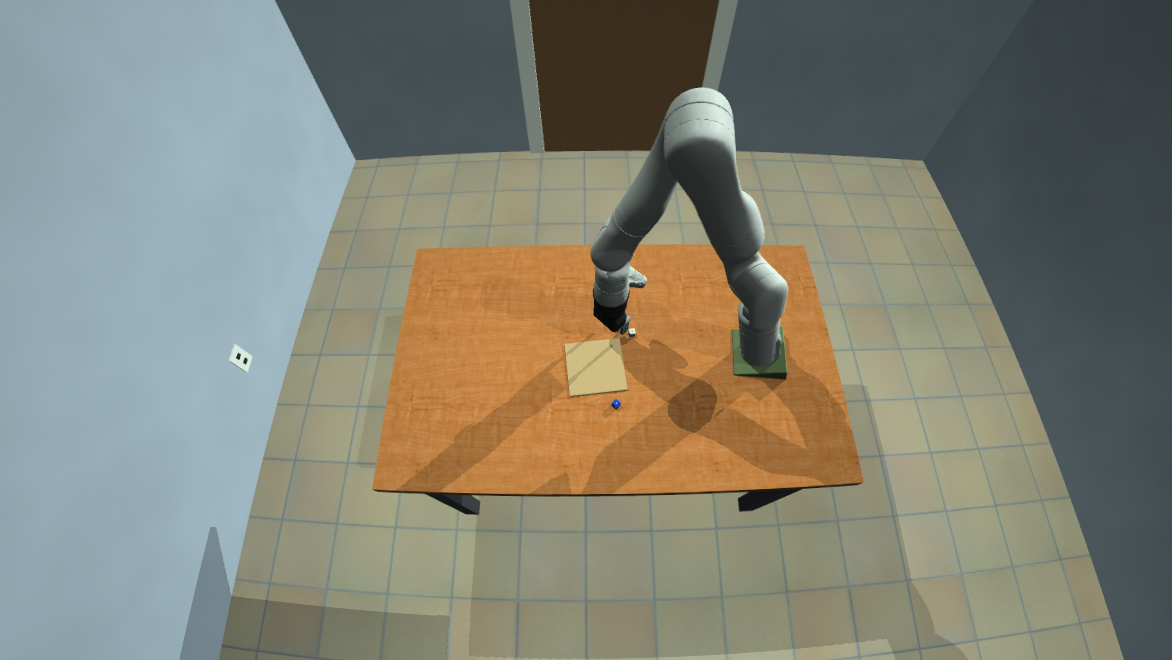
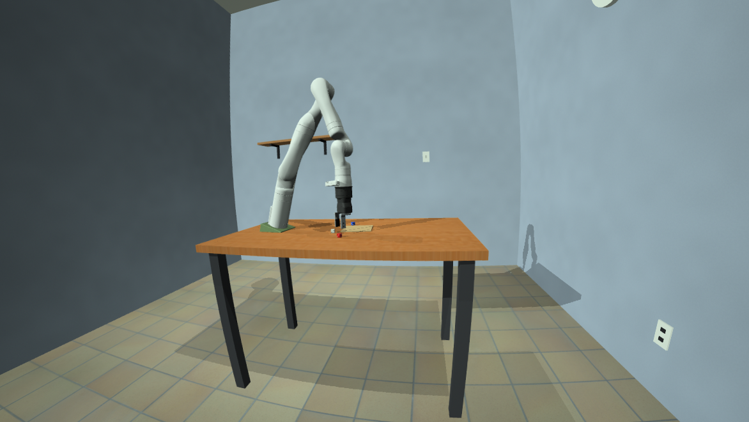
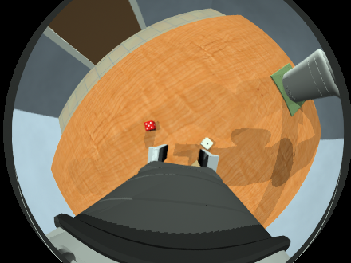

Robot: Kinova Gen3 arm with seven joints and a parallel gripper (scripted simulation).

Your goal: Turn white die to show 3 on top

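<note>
The white die is 4 cm below my hand, 4 cm behind it and 1 cm to the left of it. From my hand the other things lie so: blue die (20 cm to the left, 4 cm below); then red die (7 cm to the right, 4 cm below, 2 cm ahead); then tan mat (10 cm to the left, 5 cm ahead, 4 cm below).
</note>
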